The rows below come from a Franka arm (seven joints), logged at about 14 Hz.
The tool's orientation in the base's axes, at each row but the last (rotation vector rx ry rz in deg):
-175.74, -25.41, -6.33
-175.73, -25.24, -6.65
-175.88, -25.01, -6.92
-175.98, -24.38, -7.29
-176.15, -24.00, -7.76
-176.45, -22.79, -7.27
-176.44, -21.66, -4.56
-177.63, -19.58, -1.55
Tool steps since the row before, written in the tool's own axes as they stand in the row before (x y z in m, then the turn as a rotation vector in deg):
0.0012, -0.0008, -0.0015, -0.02, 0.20, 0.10
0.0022, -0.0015, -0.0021, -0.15, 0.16, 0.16
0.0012, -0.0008, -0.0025, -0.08, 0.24, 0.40
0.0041, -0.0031, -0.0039, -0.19, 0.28, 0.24
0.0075, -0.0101, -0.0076, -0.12, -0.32, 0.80
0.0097, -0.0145, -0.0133, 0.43, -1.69, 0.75
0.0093, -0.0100, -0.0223, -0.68, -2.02, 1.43
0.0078, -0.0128, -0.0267, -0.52, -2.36, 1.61
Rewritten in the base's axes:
0.0008, 0.0010, 0.0016, 0.04, -0.19, -0.11
0.0015, 0.0019, 0.0023, -0.09, -0.19, -0.18
0.0007, 0.0010, 0.0026, 0.02, -0.23, -0.41
0.0028, 0.0039, 0.0043, -0.09, -0.31, -0.26
0.0039, 0.0114, 0.0085, -0.14, 0.31, -0.80
0.0046, 0.0159, 0.0144, 0.04, 1.78, -0.67
0.0056, 0.0110, 0.0231, -1.08, 1.86, -1.40
0.0044, 0.0135, 0.0271, -1.00, 2.23, -1.57

